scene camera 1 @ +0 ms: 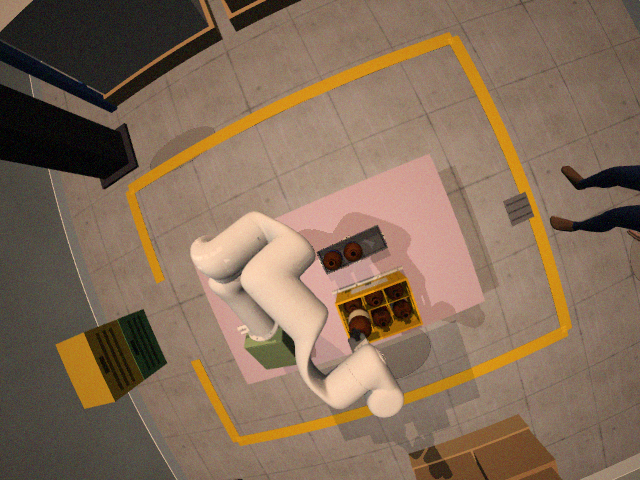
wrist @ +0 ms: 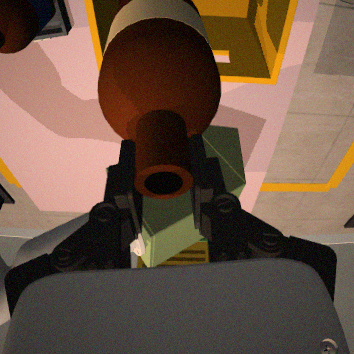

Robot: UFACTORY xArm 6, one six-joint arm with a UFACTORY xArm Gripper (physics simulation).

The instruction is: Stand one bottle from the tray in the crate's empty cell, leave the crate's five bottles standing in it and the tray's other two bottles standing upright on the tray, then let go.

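Frame: origin at the arm's base, x down, y back, z left, level; centimetres.
Where they show: gripper, fingertip midpoint: (scene camera 1: 356, 336) (wrist: 163, 157); arm's base at its link origin: (scene camera 1: 264, 326).
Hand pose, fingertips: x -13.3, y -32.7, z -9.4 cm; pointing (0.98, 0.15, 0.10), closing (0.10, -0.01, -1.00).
Each offset is from my fingertips to the top centre of the thing. "*": to the spot under its first point. Level surfaces: height alone.
My gripper (scene camera 1: 356, 336) (wrist: 163, 157) is shut on the neck of a brown bottle with a pale band @[dx -2.8, dy -1.5, dz +0.5 cm] (scene camera 1: 360, 325) (wrist: 160, 80). The bottle is at the left end of the yellow crate (scene camera 1: 403, 329) (wrist: 250, 80); it looks raised above it, and its base is hidden. In the wrist view, part of the crate's empty cell shows right of the bottle. Five bottles @[dx +16.4, dy -0.3, dz +3.0 cm] (scene camera 1: 353, 305) @[dx +16.4, dy -9.1, dz +2.7 cm] (scene camera 1: 374, 298) @[dx +16.4, dy -17.3, dz +2.3 cm] (scene camera 1: 397, 290) @[dx +16.4, dy -8.7, dz -6.2 cm] (scene camera 1: 382, 316) @[dx +16.4, dy -17.4, dz -6.1 cm] (scene camera 1: 402, 309) stand in the other cells. Two bottles @[dx +16.7, dy +0.5, dz +22.0 cm] (scene camera 1: 332, 260) @[dx +16.7, dy -8.1, dz +22.2 cm] (scene camera 1: 353, 251) stand on the grey tray @[* dx +30.1, dy -21.6, dz +21.9 cm] (scene camera 1: 383, 238); one bottle @[* dx +21.3, dy -0.1, dz +19.1 cm] (wrist: 17, 25) shows at the wrist view's upper left.
The crate and tray are on a pink mat @[dx +32.6 cm] (scene camera 1: 413, 191) (wrist: 60, 175), the tray behind the crate. The green base block (scene camera 1: 268, 351) (wrist: 225, 155) stands left of the crate. Yellow floor tape (scene camera 1: 341, 82) surrounds the area. A person's legs (scene camera 1: 610, 178) are at the far right.
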